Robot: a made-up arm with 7 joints. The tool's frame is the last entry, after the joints. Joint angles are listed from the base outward.
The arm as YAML. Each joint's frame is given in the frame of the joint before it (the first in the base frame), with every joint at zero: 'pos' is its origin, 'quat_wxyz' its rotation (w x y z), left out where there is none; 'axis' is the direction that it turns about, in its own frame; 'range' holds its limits. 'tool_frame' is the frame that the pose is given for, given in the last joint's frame.
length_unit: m
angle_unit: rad
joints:
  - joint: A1
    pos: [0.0, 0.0, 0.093]
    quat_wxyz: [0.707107, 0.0, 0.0, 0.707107]
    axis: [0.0, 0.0, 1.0]
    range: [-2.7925, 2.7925]
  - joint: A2
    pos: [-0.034, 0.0, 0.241]
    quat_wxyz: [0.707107, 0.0, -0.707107, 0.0]
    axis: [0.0, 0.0, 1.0]
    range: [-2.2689, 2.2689]
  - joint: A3
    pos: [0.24, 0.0, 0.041]
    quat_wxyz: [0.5, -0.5, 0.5, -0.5]
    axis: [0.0, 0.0, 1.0]
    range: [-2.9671, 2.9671]
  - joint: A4
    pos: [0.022, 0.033, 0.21]
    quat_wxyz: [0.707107, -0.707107, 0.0, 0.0]
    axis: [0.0, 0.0, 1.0]
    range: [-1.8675, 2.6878]
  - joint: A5
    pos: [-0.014, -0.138, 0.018]
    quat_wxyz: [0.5, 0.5, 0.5, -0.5]
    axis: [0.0, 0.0, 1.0]
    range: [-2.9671, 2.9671]
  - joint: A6
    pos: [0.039, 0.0, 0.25]
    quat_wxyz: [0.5, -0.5, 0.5, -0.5]
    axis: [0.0, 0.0, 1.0]
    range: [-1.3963, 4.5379]
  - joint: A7
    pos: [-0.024, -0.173, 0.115]
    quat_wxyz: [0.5, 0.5, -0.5, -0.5]
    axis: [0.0, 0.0, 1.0]
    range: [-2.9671, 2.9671]
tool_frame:
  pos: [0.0, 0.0, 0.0]
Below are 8 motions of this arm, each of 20 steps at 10 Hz.
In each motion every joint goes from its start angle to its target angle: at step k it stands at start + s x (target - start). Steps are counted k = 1, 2, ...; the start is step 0. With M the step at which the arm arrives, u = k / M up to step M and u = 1 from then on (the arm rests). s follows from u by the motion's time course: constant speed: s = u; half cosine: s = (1 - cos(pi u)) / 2; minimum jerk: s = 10 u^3 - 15 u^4 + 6 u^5.
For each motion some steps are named. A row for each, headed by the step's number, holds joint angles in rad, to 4 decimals.
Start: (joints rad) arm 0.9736 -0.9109 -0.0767 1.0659 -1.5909 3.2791 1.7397
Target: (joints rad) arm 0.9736 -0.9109 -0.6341 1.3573 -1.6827 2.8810 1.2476
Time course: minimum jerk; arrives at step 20
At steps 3, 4, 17, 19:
3: 0.9736 -0.9109 -0.0915 1.0737 -1.5933 3.2685 1.7266
4: 0.9736 -0.9109 -0.1090 1.0828 -1.5962 3.2560 1.7112
17: 0.9736 -0.9109 -0.6193 1.3495 -1.6803 2.8916 1.2607
19: 0.9736 -0.9109 -0.6335 1.3570 -1.6826 2.8815 1.2482

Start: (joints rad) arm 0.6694 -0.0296 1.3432 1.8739 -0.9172 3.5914 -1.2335
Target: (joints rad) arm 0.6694 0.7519 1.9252 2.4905 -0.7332 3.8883 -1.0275
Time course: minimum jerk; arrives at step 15
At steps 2, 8, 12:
2: 0.6694 -0.0146 1.3544 1.8857 -0.9137 3.5971 -1.2295
8: 0.6694 0.4098 1.6705 2.2206 -0.8137 3.7584 -1.1177
12: 0.6694 0.7066 1.8915 2.4548 -0.7439 3.8711 -1.0394

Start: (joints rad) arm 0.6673 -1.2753 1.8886 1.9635 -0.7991 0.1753 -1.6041
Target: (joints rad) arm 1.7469 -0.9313 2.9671 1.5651 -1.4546 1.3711 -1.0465
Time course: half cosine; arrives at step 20
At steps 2, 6, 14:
2: 0.6937 -1.2669 1.9150 1.9538 -0.8151 0.2046 -1.5905
6: 0.8898 -1.2044 2.1109 1.8814 -0.9342 0.4218 -1.4892
14: 1.5244 -1.0022 2.7448 1.6472 -1.3195 1.1246 -1.1614

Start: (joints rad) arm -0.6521 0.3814 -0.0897 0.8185 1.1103 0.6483 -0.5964
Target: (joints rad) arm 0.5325 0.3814 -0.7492 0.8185 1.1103 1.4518 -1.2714
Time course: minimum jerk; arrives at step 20
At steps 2, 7, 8, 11, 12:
2: -0.6420 0.3814 -0.0953 0.8185 1.1103 0.6552 -0.6022
7: -0.3735 0.3814 -0.2448 0.8185 1.1103 0.8373 -0.7551
8: -0.2761 0.3814 -0.2991 0.8185 1.1103 0.9034 -0.8107
11: 0.0505 0.3814 -0.4809 0.8185 1.1103 1.1249 -0.9968
12: 0.1565 0.3814 -0.5398 0.8185 1.1103 1.1967 -1.0571

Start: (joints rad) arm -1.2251 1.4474 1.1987 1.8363 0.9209 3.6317 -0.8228
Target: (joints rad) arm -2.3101 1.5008 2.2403 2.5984 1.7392 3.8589 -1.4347
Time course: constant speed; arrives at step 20
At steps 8, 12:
8: -1.6591 1.4688 1.6153 2.1411 1.2482 3.7226 -1.0676
12: -1.8761 1.4794 1.8237 2.2936 1.4119 3.7680 -1.1899

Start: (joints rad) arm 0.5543 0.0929 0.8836 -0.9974 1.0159 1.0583 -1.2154
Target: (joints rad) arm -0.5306 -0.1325 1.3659 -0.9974 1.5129 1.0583 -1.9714
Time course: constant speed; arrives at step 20
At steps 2, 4, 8, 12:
2: 0.4458 0.0704 0.9318 -0.9974 1.0656 1.0583 -1.2910
4: 0.3373 0.0478 0.9801 -0.9974 1.1153 1.0583 -1.3666
8: 0.1203 0.0027 1.0765 -0.9974 1.2147 1.0583 -1.5178
12: -0.0966 -0.0423 1.1730 -0.9974 1.3141 1.0583 -1.6690

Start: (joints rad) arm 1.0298 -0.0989 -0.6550 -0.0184 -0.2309 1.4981 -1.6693
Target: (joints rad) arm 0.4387 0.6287 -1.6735 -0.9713 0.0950 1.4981 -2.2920
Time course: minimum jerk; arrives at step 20
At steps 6, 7, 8, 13, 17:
6: 0.9334 0.0198 -0.8211 -0.1738 -0.1778 1.4981 -1.7708
7: 0.8908 0.0722 -0.8945 -0.2425 -0.1543 1.4981 -1.8157
8: 0.8422 0.1321 -0.9783 -0.3209 -0.1274 1.4981 -1.8670
13: 0.5777 0.4576 -1.4340 -0.7472 0.0184 1.4981 -2.1456
17: 0.4544 0.6093 -1.6464 -0.9459 0.0863 1.4981 -2.2754

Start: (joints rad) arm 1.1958 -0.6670 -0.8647 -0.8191 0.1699 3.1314 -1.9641
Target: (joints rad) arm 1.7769 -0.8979 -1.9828 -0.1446 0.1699 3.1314 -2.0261
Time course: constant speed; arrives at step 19
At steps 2, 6, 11, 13, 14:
2: 1.2570 -0.6913 -0.9824 -0.7481 0.1699 3.1314 -1.9706
6: 1.3793 -0.7399 -1.2178 -0.6061 0.1699 3.1314 -1.9837
11: 1.5322 -0.8007 -1.5120 -0.4286 0.1699 3.1314 -2.0000
13: 1.5934 -0.8250 -1.6297 -0.3576 0.1699 3.1314 -2.0065
14: 1.6240 -0.8371 -1.6886 -0.3221 0.1699 3.1314 -2.0098

